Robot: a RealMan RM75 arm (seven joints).
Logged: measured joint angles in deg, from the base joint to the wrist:
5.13, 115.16, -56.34, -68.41, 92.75, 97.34, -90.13
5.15, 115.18, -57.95, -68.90, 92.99, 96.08, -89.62
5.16, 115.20, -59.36, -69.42, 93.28, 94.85, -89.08
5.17, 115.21, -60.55, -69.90, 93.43, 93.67, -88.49
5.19, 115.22, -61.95, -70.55, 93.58, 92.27, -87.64
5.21, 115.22, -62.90, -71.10, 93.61, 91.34, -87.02
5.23, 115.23, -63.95, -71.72, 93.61, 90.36, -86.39
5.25, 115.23, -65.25, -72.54, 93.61, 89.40, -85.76
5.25, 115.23, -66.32, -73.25, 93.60, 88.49, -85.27
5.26, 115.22, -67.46, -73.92, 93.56, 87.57, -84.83
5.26, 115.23, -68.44, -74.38, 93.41, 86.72, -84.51
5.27, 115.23, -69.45, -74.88, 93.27, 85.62, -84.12
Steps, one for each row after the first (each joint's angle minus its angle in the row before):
0.02, 0.02, -1.61, -0.49, 0.24, -1.26, 0.51
0.01, 0.02, -1.41, -0.52, 0.29, -1.23, 0.54
0.01, 0.01, -1.19, -0.48, 0.15, -1.18, 0.59
0.02, 0.01, -1.40, -0.65, 0.15, -1.40, 0.85
0.02, 0.00, -0.95, -0.55, 0.03, -0.93, 0.62
0.02, 0.01, -1.05, -0.62, 0.00, -0.98, 0.63
0.02, 0.00, -1.30, -0.82, 0.00, -0.96, 0.63
0.00, 0.00, -1.07, -0.71, -0.01, -0.91, 0.49
0.01, -0.01, -1.14, -0.67, -0.04, -0.92, 0.44
0.00, 0.01, -0.98, -0.46, -0.15, -0.85, 0.32
0.01, 0.00, -1.01, -0.50, -0.14, -1.10, 0.39

